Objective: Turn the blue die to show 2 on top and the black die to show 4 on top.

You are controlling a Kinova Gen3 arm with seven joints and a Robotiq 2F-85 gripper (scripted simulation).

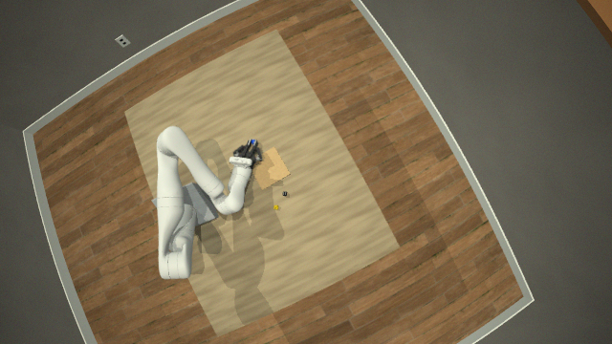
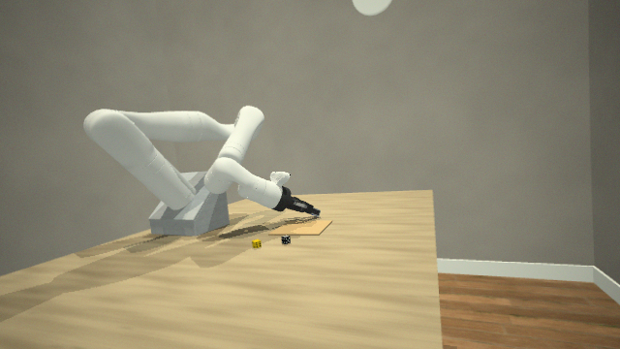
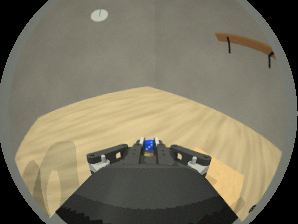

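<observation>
The tan mat lies 2 cm ahead of my hand, 13 cm to the right of it and 2 cm below it. Round my hand: black die 5 cm ahead, 26 cm to the right, 1 cm below; then yellow die 1 cm behind, 29 cm to the right, 1 cm below; then blue die 1 cm ahead, 1 cm to the left, 1 cm below.
</observation>
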